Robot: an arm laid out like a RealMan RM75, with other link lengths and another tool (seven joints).
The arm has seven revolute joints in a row. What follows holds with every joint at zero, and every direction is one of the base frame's.
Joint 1 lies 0.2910 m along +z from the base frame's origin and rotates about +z.
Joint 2 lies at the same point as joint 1 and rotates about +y.
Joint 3 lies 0.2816 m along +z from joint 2 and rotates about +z.
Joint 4 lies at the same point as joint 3 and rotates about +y.
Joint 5 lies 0.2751 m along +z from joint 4 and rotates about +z.
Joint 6 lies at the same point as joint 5 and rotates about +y.
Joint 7 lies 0.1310 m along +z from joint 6 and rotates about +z.
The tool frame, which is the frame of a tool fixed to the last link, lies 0.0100 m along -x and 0.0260 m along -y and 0.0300 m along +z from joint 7; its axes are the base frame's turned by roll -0.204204, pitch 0.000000 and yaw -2.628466 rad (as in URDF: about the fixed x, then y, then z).
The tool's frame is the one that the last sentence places.
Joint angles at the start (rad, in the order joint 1, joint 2, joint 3, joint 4, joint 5, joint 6, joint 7): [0.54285 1.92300 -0.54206 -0.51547 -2.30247 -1.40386 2.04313]
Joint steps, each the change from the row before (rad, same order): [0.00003 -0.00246 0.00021 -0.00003 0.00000 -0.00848 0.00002]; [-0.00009 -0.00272 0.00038 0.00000 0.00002 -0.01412 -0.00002]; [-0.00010 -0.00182 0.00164 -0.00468 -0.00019 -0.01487 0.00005]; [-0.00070 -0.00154 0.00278 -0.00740 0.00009 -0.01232 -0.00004]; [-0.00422 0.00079 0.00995 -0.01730 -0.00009 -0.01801 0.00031]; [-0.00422 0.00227 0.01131 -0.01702 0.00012 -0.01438 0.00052]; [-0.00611 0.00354 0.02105 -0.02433 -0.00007 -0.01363 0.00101]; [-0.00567 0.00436 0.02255 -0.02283 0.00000 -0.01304 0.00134]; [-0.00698 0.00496 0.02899 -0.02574 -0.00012 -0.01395 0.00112]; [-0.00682 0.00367 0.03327 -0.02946 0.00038 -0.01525 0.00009]
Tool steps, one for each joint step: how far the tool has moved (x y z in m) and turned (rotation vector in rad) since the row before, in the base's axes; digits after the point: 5 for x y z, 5 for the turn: [-0.00054 -0.00051 0.00091 -0.00449 0.00337 0.00270]; [-0.00110 -0.00108 0.00072 -0.00818 0.00683 0.00436]; [-0.00155 -0.00049 0.00169 -0.00556 0.00553 0.00634]; [-0.00122 -0.00006 0.00264 -0.00122 0.00306 0.00597]; [-0.00111 -0.00072 0.00474 0.00499 0.00554 0.00630]; [-0.00085 -0.00064 0.00424 0.00782 0.00535 0.00429]; [-0.00008 -0.00050 0.00702 0.01969 0.00543 0.00158]; [-0.00001 -0.00086 0.00644 0.02004 0.00715 0.00005]; [0.00073 -0.00155 0.00787 0.02596 0.00838 -0.00213]; [0.00095 -0.00156 0.01037 0.03175 0.00635 -0.00099]
